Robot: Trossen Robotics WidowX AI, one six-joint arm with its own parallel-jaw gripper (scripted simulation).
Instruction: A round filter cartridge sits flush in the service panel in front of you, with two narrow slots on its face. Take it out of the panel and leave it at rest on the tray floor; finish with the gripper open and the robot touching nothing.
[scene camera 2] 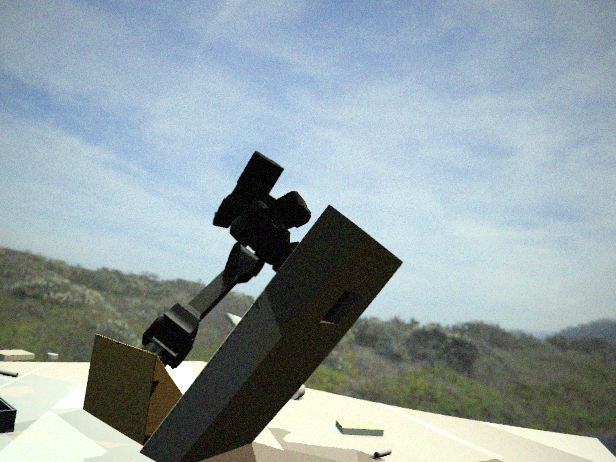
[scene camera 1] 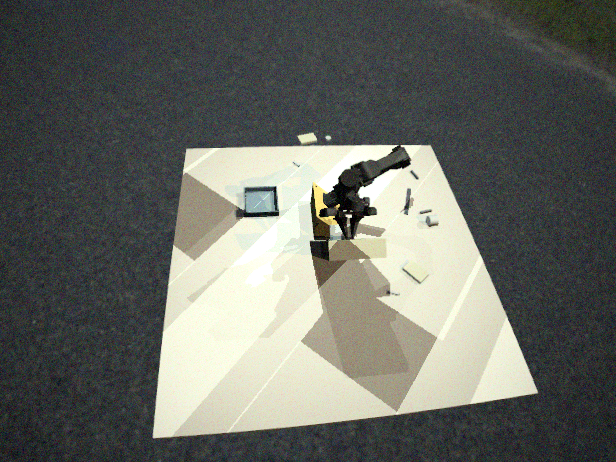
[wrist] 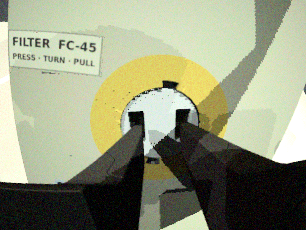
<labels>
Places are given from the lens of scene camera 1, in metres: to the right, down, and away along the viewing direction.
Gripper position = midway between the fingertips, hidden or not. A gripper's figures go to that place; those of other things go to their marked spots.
my gripper (scene camera 1: 349, 238): 0.14, 0.02, 1.21
sloped service panel (scene camera 1: 369, 248): 0.19, 0.05, 1.11
blue-grey tray (scene camera 1: 258, 201): -0.22, -0.13, 1.64
The marked spots on the sloped service panel and the blue-grey tray are 0.69 m apart.
</labels>
